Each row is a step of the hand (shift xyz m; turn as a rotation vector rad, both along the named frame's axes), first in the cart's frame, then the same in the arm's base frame.
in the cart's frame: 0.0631 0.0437 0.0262 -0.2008 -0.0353 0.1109
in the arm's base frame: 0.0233 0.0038 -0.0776 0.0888 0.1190 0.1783
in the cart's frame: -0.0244 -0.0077 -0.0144 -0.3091 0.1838 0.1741
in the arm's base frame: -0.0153 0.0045 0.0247 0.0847 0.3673 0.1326
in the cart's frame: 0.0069 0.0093 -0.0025 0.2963 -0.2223 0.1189
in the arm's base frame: -0.0037 0.0025 -0.0110 0.2050 -0.3119 -0.1096
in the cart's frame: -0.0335 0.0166 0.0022 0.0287 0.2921 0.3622
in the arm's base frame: -0.0061 0.0328 0.0169 0.2849 0.3037 -0.2095
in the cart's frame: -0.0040 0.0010 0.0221 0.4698 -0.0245 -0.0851
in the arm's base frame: 0.0205 0.0089 0.0018 -0.0149 -0.3147 -0.3596
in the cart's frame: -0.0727 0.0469 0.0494 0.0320 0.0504 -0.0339
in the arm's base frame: 0.0272 0.0914 0.0287 -0.0402 0.0112 -0.0545
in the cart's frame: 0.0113 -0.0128 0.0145 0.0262 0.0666 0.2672
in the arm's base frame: 0.0184 -0.0126 -0.0020 0.2455 0.1066 -0.0700
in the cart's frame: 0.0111 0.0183 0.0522 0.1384 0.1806 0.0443
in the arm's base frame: 0.0475 0.0214 -0.0216 0.0188 0.0701 -0.2202
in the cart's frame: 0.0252 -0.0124 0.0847 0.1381 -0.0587 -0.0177
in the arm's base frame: 0.0878 -0.0018 -0.0158 0.0146 -0.1302 -0.0753
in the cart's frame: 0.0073 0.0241 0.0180 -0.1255 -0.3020 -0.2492
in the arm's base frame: 0.0127 0.0190 -0.0208 -0.1864 -0.2251 0.2892
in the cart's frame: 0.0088 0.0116 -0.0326 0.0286 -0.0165 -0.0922
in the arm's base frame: -0.0330 -0.0048 -0.0128 -0.0813 -0.0537 -0.0099
